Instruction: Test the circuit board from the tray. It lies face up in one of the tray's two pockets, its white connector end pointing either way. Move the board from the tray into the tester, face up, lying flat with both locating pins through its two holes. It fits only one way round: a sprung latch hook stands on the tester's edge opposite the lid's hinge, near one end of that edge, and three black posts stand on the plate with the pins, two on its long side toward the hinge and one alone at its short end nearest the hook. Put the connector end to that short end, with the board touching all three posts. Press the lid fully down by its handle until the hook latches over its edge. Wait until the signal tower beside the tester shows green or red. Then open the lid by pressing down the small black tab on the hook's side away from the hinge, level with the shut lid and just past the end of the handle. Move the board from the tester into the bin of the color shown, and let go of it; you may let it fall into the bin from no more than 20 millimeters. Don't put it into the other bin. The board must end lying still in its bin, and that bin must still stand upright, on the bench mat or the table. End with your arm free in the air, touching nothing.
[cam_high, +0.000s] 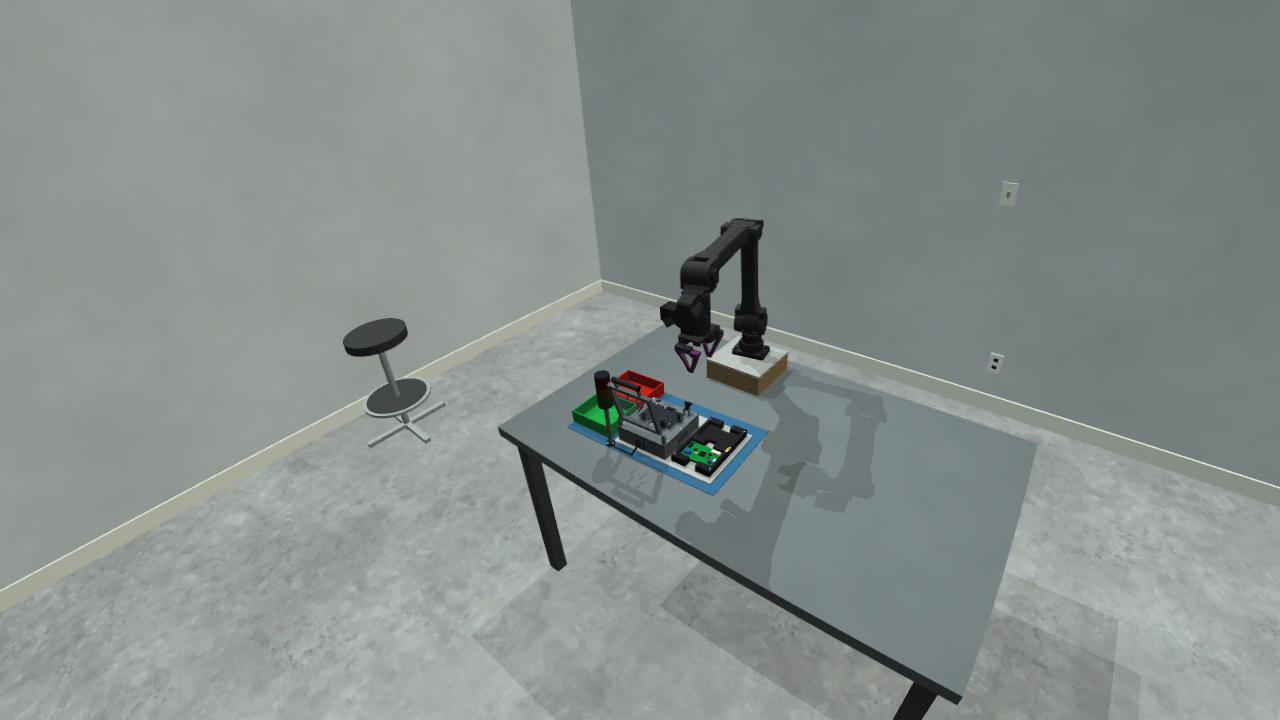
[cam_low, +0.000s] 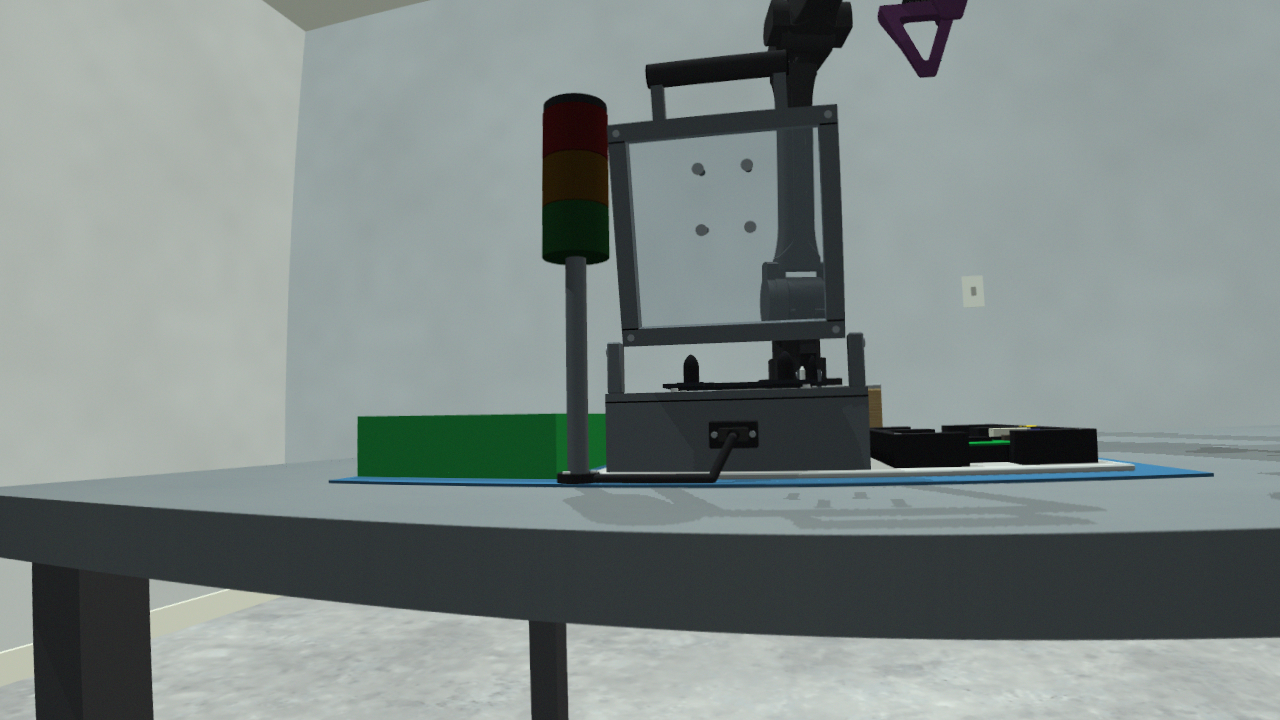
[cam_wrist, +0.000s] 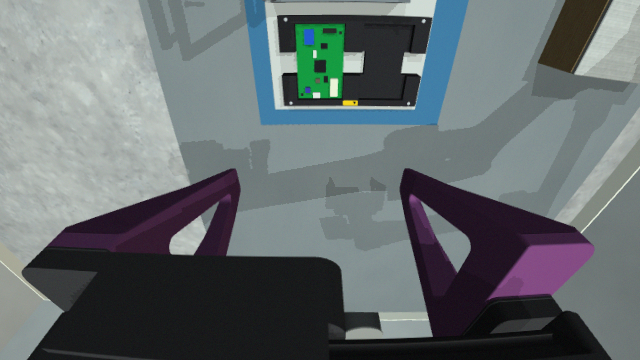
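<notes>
Now: hand 31 cm above the green circuit board. From my hand the other things lie so: black tester plate: 6 cm behind, 16 cm to the right, 26 cm below; then black latch hook: 12 cm behind, 10 cm to the right, 25 cm below; then clear lid: 6 cm ahead, 18 cm to the right, 15 cm below.
</notes>
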